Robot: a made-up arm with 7 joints. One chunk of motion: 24 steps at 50 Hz.
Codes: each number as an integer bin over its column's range. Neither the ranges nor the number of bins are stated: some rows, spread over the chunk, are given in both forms.
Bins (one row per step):
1: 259 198 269 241 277 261
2: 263 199 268 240 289 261
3: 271 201 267 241 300 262
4: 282 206 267 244 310 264
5: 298 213 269 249 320 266
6: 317 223 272 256 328 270
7: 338 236 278 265 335 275
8: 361 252 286 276 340 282
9: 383 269 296 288 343 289
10: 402 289 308 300 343 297
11: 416 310 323 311 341 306
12: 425 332 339 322 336 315
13: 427 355 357 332 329 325
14: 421 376 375 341 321 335
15: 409 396 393 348 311 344
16: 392 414 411 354 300 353
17: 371 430 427 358 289 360
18: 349 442 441 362 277 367
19: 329 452 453 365 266 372
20: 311 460 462 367 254 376
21: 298 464 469 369 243 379
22: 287 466 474 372 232 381
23: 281 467 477 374 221 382
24: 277 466 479 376 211 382
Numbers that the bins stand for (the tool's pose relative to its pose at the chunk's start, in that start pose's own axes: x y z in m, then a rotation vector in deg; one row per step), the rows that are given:
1: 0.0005 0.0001 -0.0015 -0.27 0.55 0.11
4: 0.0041 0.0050 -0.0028 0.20 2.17 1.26
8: 0.0165 0.0329 0.0091 5.21 3.63 8.16
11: 0.0251 0.0681 0.0323 10.69 3.68 17.37
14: 0.0259 0.1081 0.0648 15.39 2.70 28.49
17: 0.0181 0.1409 0.0974 18.05 1.14 38.08
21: 0.0067 0.1615 0.1237 19.77 -1.11 45.37
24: 0.0034 0.1627 0.1300 20.86 -2.68 46.52
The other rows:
2: 0.0012 0.0007 -0.0022 -0.43 1.14 0.11
3: 0.0024 0.0019 -0.0028 -0.27 1.68 0.49
5: 0.0067 0.0092 -0.0015 0.98 2.66 2.03
6: 0.0096 0.0153 0.0003 2.08 3.05 3.56
7: 0.0129 0.0232 0.0041 3.49 3.39 5.48
9: 0.0200 0.0432 0.0154 7.09 3.78 10.85
10: 0.0229 0.0553 0.0229 8.97 3.78 13.92
12: 0.0265 0.0814 0.0423 12.41 3.44 20.82
13: 0.0268 0.0954 0.0536 13.98 3.10 24.66
15: 0.0240 0.1202 0.0761 16.48 2.22 31.95
16: 0.0214 0.1312 0.0874 17.42 1.68 35.40
18: 0.0146 0.1481 0.1062 18.67 0.55 40.77
19: 0.0115 0.1542 0.1137 19.14 0.01 42.68
20: 0.0087 0.1591 0.1193 19.46 -0.57 44.22
22: 0.0049 0.1627 0.1268 20.24 -1.65 46.14
23: 0.0040 0.1633 0.1287 20.55 -2.19 46.52

